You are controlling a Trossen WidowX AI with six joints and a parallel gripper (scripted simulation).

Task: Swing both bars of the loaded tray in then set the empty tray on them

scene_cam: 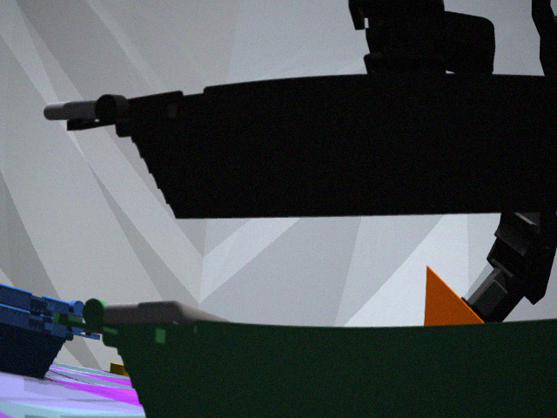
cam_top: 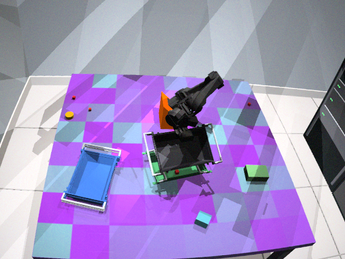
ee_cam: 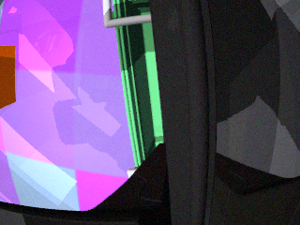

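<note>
Now: gripper tip 8 cm short of the black tray and 2 cm to the right of it. Round my gripper tip: yellow disc: 57 cm to the right, 34 cm behind, 17 cm below; green block: 43 cm to the left, 16 cm below, 11 cm ahead; blue-green block: 36 cm ahead, 16 cm below, 9 cm to the left.
</note>
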